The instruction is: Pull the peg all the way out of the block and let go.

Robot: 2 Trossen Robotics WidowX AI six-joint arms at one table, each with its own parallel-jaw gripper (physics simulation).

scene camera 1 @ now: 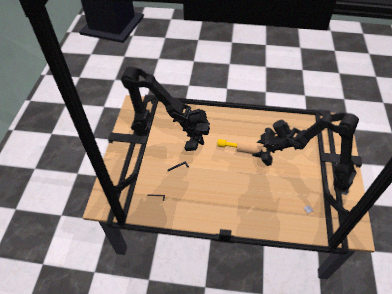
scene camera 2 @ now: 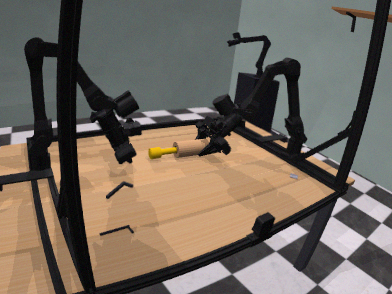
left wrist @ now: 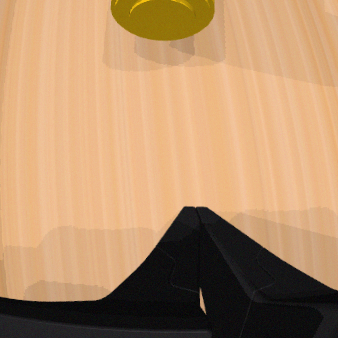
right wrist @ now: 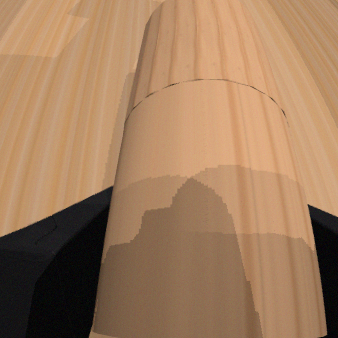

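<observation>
The yellow peg has a thick head at its left end; its thin shaft runs into the left end of the block. In the left wrist view the peg's head shows at the top edge. The block is a pale wooden cylinder lying lengthwise. My right gripper is shut on the block near its right end. My left gripper is shut with its fingertips together and empty, a short way left of the peg's head and apart from it.
Two black angled pieces lie on the left part of the table. A small grey piece lies toward the right. A black frame with uprights surrounds the table, and a small black box sits on its front rail.
</observation>
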